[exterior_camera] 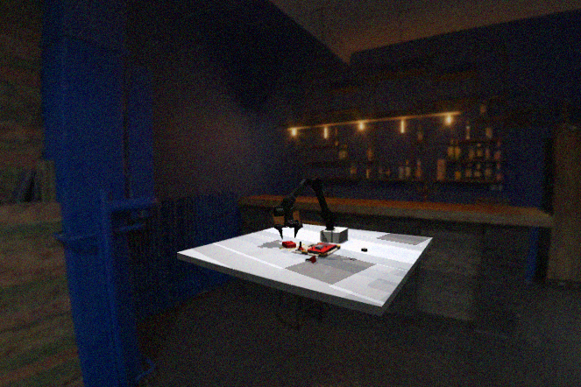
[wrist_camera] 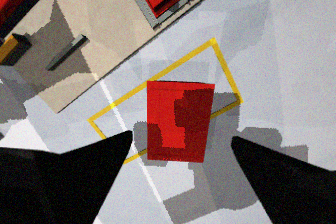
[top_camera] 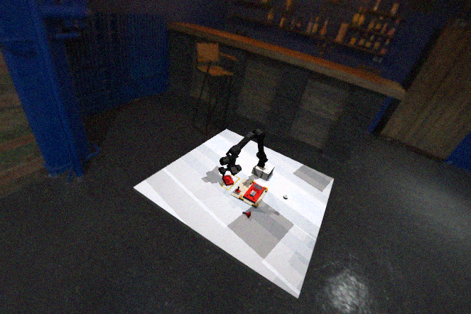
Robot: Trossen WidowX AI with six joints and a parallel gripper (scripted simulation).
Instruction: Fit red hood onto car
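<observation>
Now: gripper tip 40 mm above the red hood. Round my gripper tip: dark wheel (490 mm to the left, 100 mm behind, 50 mm below); tan jig (220 mm to the left, 40 mm below, 20 mm ahead).
</observation>
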